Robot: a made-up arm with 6 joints. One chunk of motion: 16 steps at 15 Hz.
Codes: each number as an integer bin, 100 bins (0 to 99) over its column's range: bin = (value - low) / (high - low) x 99, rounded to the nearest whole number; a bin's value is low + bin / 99 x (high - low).
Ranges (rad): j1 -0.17..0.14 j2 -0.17..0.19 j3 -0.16..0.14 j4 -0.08..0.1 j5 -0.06..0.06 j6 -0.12..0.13
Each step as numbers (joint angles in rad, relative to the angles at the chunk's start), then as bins.
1 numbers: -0.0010 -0.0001 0.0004 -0.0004 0.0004 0.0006
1 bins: 54 47 53 44 50 48
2 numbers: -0.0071 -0.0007 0.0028 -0.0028 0.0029 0.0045
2 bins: 52 47 54 42 52 49
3 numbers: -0.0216 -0.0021 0.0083 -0.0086 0.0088 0.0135
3 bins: 47 46 56 39 57 53
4 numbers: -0.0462 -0.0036 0.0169 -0.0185 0.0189 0.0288
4 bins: 40 46 58 34 65 59
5 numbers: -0.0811 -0.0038 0.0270 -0.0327 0.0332 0.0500
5 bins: 28 46 62 26 77 67
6 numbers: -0.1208 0.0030 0.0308 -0.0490 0.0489 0.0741
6 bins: 16 48 63 17 90 77
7 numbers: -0.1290 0.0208 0.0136 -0.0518 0.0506 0.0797
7 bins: 13 52 57 16 91 79
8 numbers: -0.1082 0.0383 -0.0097 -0.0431 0.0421 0.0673
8 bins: 20 57 50 20 84 74
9 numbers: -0.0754 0.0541 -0.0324 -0.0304 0.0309 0.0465
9 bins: 30 62 42 27 75 66
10 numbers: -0.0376 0.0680 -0.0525 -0.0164 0.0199 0.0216
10 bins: 42 65 35 35 66 56
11 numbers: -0.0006 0.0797 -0.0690 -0.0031 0.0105 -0.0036
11 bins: 54 69 30 42 58 46
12 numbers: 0.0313 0.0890 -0.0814 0.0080 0.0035 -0.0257
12 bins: 64 71 26 48 52 37
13 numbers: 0.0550 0.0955 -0.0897 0.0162 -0.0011 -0.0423
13 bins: 72 73 23 53 49 31
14 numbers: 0.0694 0.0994 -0.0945 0.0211 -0.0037 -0.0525
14 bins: 76 74 22 56 46 27
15 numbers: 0.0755 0.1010 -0.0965 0.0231 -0.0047 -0.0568
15 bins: 78 75 21 57 46 25
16 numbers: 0.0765 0.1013 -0.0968 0.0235 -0.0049 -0.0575
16 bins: 79 75 21 57 45 25
